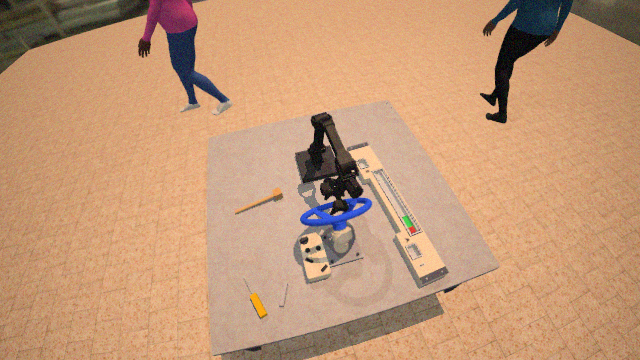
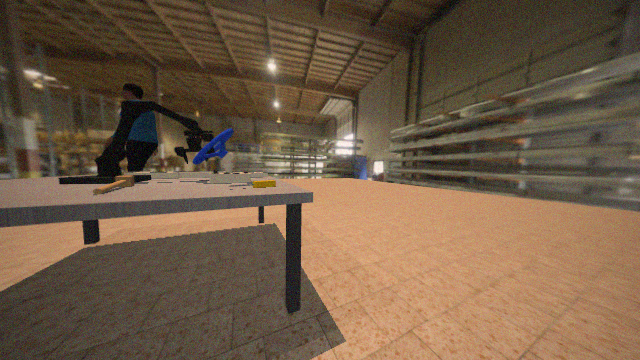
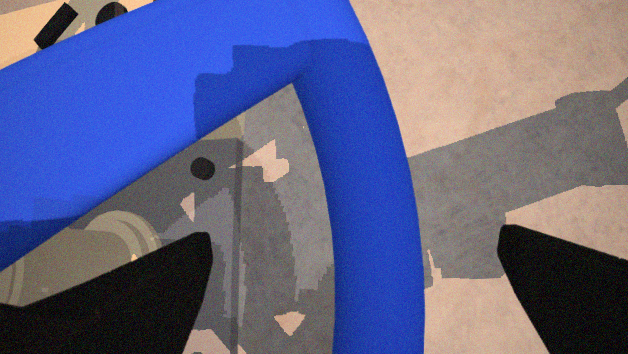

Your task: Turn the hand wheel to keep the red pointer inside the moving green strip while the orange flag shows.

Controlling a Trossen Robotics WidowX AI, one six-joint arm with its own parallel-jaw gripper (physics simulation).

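Pixels of known places: gripper, fingertip midpoint: (image 1: 328, 207) (image 3: 356, 244); arm's base, link origin: (image 1: 317, 159) (image 2: 109, 176).
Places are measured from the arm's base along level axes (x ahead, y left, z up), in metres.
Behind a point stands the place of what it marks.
The blue hand wheel (image 1: 308, 218) {x 0.484, y -0.192, z 0.243 m} (image 2: 213, 146) {x 0.447, y -0.215, z 0.166 m} (image 3: 369, 211) {x 0.360, y -0.080, z 0.095 m} stands tilted on a beige hub in the middle of the grey table (image 1: 247, 161) {x -0.176, y -0.383, z -0.029 m}. My gripper (image 1: 340, 206) {x 0.365, y -0.072, z 0.080 m} is open and hangs over the wheel's far rim. On the long beige gauge panel (image 1: 426, 262) {x 0.751, y 0.235, z 0.011 m} the red pointer (image 1: 412, 229) {x 0.588, y 0.261, z 0.011 m} sits right against the near end of the green strip (image 1: 407, 221) {x 0.542, y 0.261, z 0.011 m}. I see no orange flag.
A wooden mallet (image 1: 259, 201) {x 0.152, y -0.371, z -0.005 m}, a yellow-handled screwdriver (image 1: 257, 303) {x 0.649, y -0.493, z -0.001 m} and a small grey bar (image 1: 283, 294) {x 0.645, y -0.381, z -0.014 m} lie left of the wheel. A beige knob box (image 1: 314, 257) stands beside the hub. People walk on the floor at the far left (image 1: 179, 53) and the right edge (image 1: 493, 71).
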